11 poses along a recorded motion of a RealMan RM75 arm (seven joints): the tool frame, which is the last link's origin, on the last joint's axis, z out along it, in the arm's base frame.
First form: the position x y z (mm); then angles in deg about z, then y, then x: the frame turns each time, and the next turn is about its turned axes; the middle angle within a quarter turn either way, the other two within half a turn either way.
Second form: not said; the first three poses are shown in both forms.
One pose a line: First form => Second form
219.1 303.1 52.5 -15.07 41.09 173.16 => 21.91 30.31 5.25 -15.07 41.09 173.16
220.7 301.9 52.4 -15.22 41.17 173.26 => 22.07 30.19 5.24 -15.22 41.17 173.26
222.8 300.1 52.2 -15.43 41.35 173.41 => 22.28 30.01 5.22 -15.43 41.35 173.41
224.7 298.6 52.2 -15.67 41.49 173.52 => 22.47 29.86 5.22 -15.67 41.49 173.52
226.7 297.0 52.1 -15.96 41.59 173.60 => 22.67 29.70 5.21 -15.96 41.59 173.60
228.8 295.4 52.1 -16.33 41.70 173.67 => 22.88 29.54 5.21 -16.33 41.70 173.67
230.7 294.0 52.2 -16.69 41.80 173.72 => 23.07 29.40 5.22 -16.69 41.80 173.72
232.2 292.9 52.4 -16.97 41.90 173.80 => 23.22 29.29 5.24 -16.97 41.90 173.80
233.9 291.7 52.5 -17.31 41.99 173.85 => 23.39 29.17 5.25 -17.31 41.99 173.85
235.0 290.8 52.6 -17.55 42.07 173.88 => 23.50 29.08 5.26 -17.55 42.07 173.88
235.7 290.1 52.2 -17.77 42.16 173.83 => 23.57 29.01 5.22 -17.77 42.16 173.83
